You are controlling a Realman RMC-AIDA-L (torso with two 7-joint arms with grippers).
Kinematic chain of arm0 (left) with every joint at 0, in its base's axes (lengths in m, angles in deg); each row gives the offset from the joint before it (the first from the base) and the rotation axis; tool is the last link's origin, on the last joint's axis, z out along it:
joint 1: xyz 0 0 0.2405 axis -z
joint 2: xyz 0 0 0 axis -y
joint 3: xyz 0 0 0.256 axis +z
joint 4: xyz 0 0 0 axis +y
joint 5: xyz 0 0 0.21 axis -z
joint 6: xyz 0 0 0 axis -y
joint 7: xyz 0 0 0.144 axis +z
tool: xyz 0 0 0
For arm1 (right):
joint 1: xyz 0 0 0.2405 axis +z
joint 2: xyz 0 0 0 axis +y
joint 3: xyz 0 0 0.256 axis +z
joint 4: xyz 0 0 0 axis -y
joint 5: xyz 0 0 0.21 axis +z
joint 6: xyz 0 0 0 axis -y
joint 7: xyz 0 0 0.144 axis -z
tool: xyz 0 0 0
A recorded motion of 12 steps. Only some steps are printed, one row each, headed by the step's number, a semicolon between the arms.
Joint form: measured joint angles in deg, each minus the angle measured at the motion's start. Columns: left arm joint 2, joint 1, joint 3, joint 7, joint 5, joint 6, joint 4; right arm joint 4, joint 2, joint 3, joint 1, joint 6, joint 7, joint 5.
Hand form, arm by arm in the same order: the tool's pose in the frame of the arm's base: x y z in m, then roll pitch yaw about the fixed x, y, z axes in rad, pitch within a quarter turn. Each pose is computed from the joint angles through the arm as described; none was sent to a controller.
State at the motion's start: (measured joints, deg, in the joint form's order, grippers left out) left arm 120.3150 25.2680 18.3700 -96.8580 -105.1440 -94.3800 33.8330; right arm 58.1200 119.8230 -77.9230 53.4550 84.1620 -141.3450 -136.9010
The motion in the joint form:
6: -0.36 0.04 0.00 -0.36 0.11 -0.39 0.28; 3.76 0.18 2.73 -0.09 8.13 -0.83 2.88
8: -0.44 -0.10 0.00 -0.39 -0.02 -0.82 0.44; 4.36 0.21 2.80 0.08 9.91 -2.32 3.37
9: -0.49 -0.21 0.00 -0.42 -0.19 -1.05 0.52; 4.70 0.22 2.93 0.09 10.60 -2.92 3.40
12: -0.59 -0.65 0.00 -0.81 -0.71 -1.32 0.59; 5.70 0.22 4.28 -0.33 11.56 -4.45 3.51
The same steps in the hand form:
6: -0.2929 0.3120 0.0485 2.9446 -1.0177 1.1131; 0.0835 0.3721 -0.0369 -3.0388 -0.1802 -0.5369
8: -0.2932 0.3107 0.0493 2.9450 -1.0148 1.1084; 0.0808 0.3681 -0.0357 -3.0565 -0.1915 -0.5540
9: -0.2936 0.3098 0.0496 2.9454 -1.0115 1.1066; 0.0801 0.3668 -0.0346 -3.0600 -0.1953 -0.5617
12: -0.2962 0.3068 0.0494 2.9384 -1.0007 1.1199; 0.0800 0.3668 -0.0294 -3.0594 -0.1773 -0.5955

